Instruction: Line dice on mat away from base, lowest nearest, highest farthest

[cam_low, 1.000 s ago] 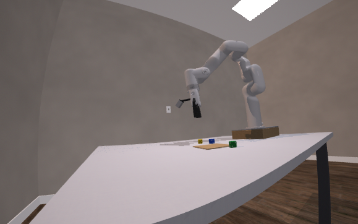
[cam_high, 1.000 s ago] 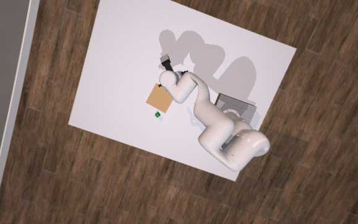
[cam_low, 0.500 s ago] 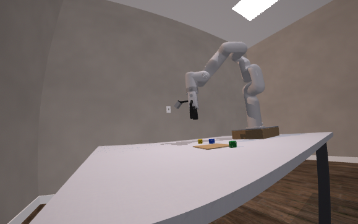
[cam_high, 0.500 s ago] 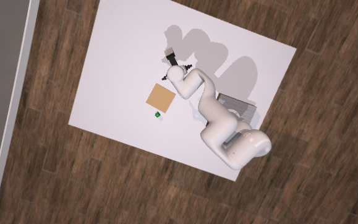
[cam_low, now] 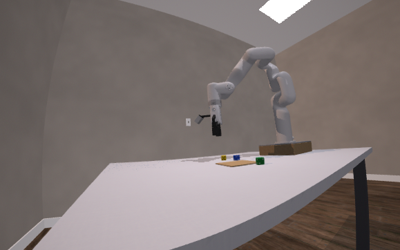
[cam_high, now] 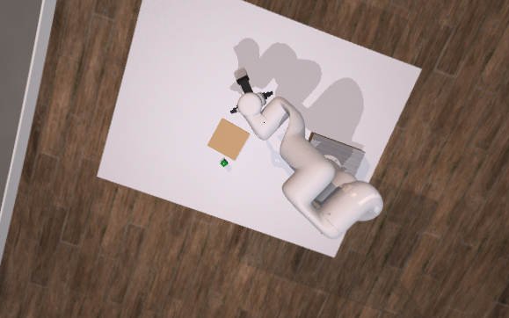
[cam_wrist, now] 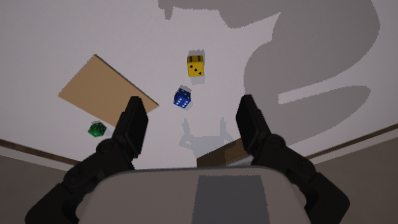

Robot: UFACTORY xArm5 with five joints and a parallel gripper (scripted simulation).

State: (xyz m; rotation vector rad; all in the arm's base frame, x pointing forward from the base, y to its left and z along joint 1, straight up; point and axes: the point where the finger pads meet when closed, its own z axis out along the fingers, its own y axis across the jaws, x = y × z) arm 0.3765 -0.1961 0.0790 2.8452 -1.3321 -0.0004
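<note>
Right now my hand is 20 mm past the yellow die, 20 mm to the right of it and 130 mm above it. Round my hand: tan mat (60 mm ahead, 190 mm to the left, 140 mm below); blue die (50 mm behind, 90 mm to the left, 130 mm below); green die (50 mm ahead, 300 mm to the left, 130 mm below).
</note>
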